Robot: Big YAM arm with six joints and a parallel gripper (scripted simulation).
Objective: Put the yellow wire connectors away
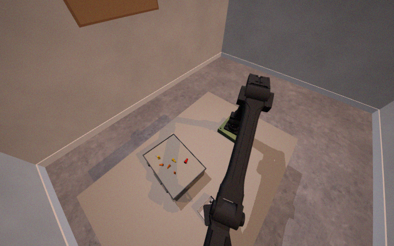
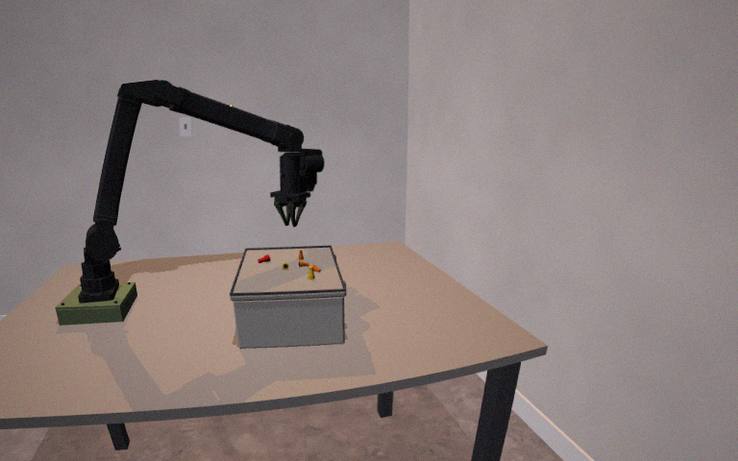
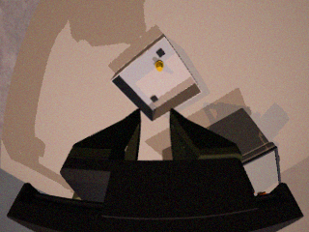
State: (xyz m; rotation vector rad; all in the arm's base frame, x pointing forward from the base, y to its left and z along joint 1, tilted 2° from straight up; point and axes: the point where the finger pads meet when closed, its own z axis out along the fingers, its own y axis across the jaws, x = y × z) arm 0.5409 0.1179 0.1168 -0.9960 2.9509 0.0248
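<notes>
My hand is 4 cm past the orange connector, 35 cm to the left of it and 2 cm above it. Round my hand: grey tool case: 9 cm behind, 31 cm to the right, 6 cm below; red wire connector: 13 cm behind, 25 cm to the right, 2 cm below.
</notes>
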